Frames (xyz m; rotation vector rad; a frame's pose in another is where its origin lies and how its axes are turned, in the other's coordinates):
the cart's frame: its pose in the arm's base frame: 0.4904 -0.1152 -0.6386 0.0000 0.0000 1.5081
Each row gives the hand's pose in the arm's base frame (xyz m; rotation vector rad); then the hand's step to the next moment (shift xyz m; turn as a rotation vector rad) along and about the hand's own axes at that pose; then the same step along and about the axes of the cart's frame.
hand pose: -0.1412 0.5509 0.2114 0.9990 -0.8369 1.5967
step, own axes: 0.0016 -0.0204 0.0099 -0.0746 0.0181 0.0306
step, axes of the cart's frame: -0.0022 -0.0217 0.0063 -0.0608 -0.0015 -0.0560
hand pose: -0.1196 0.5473 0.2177 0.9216 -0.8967 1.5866
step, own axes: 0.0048 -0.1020 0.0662 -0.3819 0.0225 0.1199
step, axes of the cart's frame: -0.0330 -0.1094 0.0419 -0.2621 -0.0691 -0.2954
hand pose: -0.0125 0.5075 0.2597 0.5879 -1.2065 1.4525
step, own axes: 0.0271 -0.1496 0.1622 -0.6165 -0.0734 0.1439
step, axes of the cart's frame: -0.1469 -0.0993 0.1341 -0.3849 -0.2238 -0.4560
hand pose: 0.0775 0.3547 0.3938 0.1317 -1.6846 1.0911
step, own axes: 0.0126 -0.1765 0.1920 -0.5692 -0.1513 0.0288
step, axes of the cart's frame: -0.2340 0.0260 0.1128 -0.3222 -0.3258 -0.3711
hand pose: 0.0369 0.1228 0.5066 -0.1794 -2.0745 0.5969
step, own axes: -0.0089 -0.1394 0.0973 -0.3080 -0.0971 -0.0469
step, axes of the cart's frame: -0.1614 0.0512 0.0172 -0.1628 -0.2291 -0.1659
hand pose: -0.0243 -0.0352 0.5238 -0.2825 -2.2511 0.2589
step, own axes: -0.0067 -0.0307 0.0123 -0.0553 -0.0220 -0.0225
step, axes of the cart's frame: -0.0328 0.0068 -0.0041 -0.0316 -0.0516 -0.0196
